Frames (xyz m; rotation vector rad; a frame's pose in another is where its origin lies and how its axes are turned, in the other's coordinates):
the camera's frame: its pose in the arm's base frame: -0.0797 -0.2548 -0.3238 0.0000 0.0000 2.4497
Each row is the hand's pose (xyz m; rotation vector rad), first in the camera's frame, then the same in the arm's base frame.
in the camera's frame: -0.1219 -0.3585 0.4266 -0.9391 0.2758 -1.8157
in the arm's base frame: 0.2429 -0.0565 0.1028 -0.5001 -0.6836 0.4726
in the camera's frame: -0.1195 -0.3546 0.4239 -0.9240 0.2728 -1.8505
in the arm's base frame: 0.2386 -0.0580 0.1001 -0.4899 -0.6676 0.4438
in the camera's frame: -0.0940 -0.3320 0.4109 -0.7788 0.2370 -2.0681
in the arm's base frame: 0.2045 -0.0591 0.0871 -0.4016 -0.5378 0.2749
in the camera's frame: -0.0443 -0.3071 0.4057 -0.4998 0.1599 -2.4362
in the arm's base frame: 0.1503 -0.0466 0.0819 -0.2450 -0.3185 -0.0282
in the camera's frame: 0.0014 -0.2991 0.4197 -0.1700 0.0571 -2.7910
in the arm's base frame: 0.1100 -0.0236 0.0959 -0.0789 -0.0996 -0.3459
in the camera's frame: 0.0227 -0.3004 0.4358 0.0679 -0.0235 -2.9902
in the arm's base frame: 0.0945 -0.0090 0.1120 0.0305 0.0377 -0.5412
